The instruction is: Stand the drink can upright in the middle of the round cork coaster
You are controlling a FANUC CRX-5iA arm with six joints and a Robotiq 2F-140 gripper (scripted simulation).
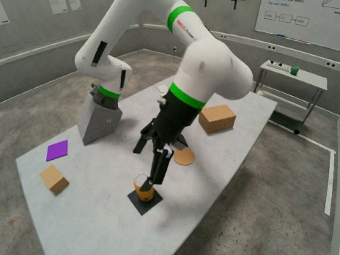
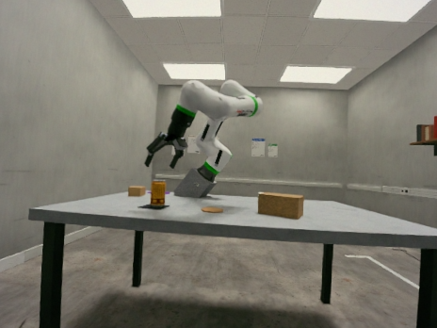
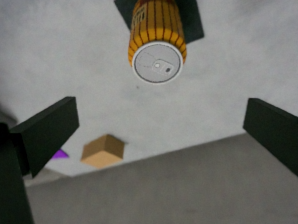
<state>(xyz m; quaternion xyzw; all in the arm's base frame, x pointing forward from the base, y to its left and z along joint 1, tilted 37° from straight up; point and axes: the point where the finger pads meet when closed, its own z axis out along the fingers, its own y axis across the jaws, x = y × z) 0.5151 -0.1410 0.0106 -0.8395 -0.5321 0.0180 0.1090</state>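
Now: the drink can 130 mm below my hand. The rest, counted from my hand: small tan cube: 320 mm behind, 300 mm to the right, 170 mm below; dark square coaster: 200 mm below, 20 mm to the right; round cork coaster: 250 mm to the left, 200 mm below, 40 mm behind.
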